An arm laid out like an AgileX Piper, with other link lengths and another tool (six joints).
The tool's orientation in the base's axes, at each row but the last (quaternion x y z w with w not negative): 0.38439, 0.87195, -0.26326, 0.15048; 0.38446, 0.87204, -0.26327, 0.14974; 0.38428, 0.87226, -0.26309, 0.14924; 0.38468, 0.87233, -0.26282, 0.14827; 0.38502, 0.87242, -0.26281, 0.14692; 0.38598, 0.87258, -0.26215, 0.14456; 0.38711, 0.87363, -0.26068, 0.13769; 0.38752, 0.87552, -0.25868, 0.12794; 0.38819, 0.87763, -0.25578, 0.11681
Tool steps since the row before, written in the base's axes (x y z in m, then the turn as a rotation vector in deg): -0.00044, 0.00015, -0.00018, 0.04, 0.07, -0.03; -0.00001, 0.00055, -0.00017, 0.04, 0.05, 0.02; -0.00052, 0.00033, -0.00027, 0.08, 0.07, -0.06; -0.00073, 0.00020, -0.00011, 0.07, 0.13, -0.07; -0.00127, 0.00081, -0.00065, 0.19, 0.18, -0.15; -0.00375, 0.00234, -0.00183, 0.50, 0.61, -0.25; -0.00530, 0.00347, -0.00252, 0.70, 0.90, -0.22; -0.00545, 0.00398, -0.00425, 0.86, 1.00, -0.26; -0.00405, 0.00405, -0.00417, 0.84, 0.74, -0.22
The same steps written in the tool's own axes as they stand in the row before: 0.00046, -0.00018, 0.00003, 0.03, 0.08, -0.01; 0.00041, 0.00036, -0.00018, -0.01, 0.05, -0.04; 0.00066, -0.00011, 0.00000, 0.02, 0.12, 0.01; 0.00065, -0.00040, -0.00007, 0.06, 0.15, -0.01; 0.00162, -0.00027, 0.00000, 0.05, 0.30, 0.03; 0.00471, -0.00086, -0.00002, 0.15, 0.81, -0.12; 0.00672, -0.00113, -0.00007, 0.18, 1.11, -0.30; 0.00788, -0.00030, 0.00122, 0.15, 1.30, -0.32; 0.00692, 0.00079, 0.00130, -0.02, 1.12, -0.21
